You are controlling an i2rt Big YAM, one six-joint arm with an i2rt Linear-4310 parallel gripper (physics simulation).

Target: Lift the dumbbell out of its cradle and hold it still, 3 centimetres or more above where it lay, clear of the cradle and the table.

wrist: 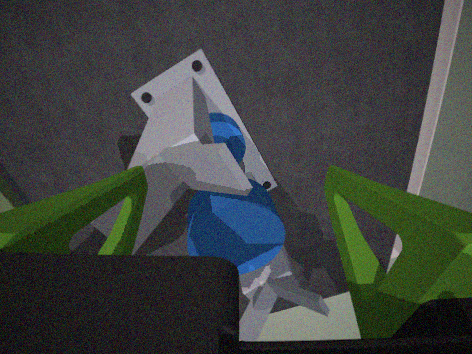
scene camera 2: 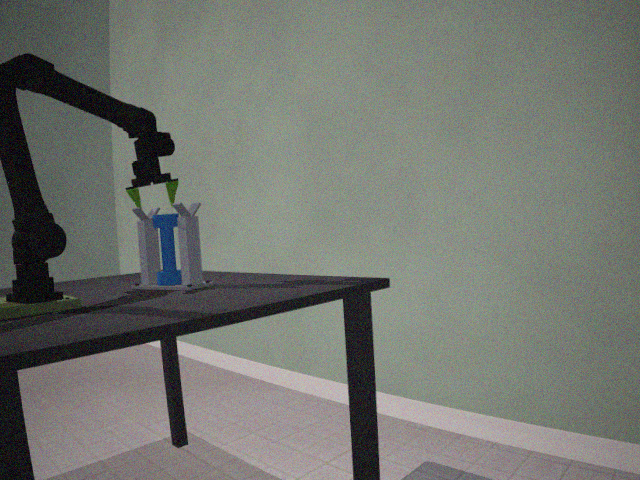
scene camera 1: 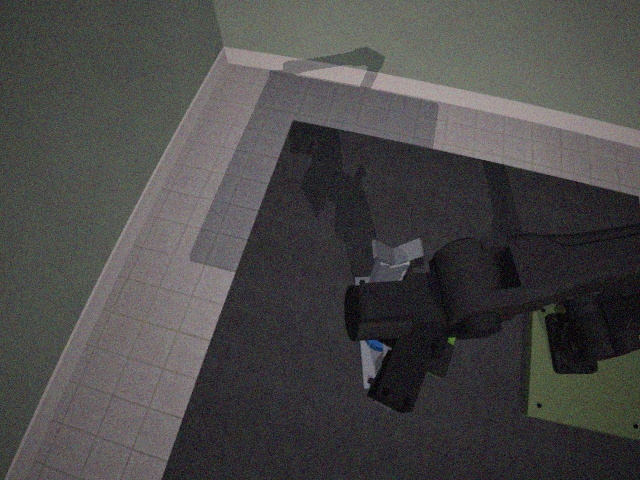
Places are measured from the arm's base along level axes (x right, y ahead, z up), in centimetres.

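Pixels of known places: gripper, between the fingertips: [wrist: 235, 176] [scene camera 2: 157, 210]; arm's base, origin of its link: [scene camera 2: 34, 300] [scene camera 1: 569, 343].
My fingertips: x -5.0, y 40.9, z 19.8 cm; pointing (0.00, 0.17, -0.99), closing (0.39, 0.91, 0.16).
Note:
Ahead of a thing's pixels: the offset from my fingertips to its top centre. Level surfaces: height alone.
The blue dumbbell {dy -2.4, dx +6.6, dz -1.8 cm} [scene camera 1: 374, 345] [scene camera 2: 167, 248] [wrist: 235, 230] stands upright in the grey cradle {dy -3.0, dx +7.6, dz +0.7 cm} [scene camera 1: 368, 364] [scene camera 2: 189, 248] [wrist: 172, 79], between its two posts with forked tops. Its lower end is at the cradle's base. My gripper [scene camera 2: 155, 205] [wrist: 235, 176] is open, with its green fingers wide apart and nothing between them. In the scene camera 2 view its fingertips are a little above the dumbbell's top end, at about the height of the forks. In the wrist view the left finger overlaps part of the cradle. In the scene camera 1 view the arm hides most of the dumbbell and the fingers.
The cradle's forks flare outward close to the fingertips. The dark table {dz -21.9 cm} [scene camera 1: 289, 361] [scene camera 2: 248, 299] carries the arm's green base plate [scene camera 1: 573, 405] [scene camera 2: 51, 305] to one side of the cradle. Green walls rise beyond the table.

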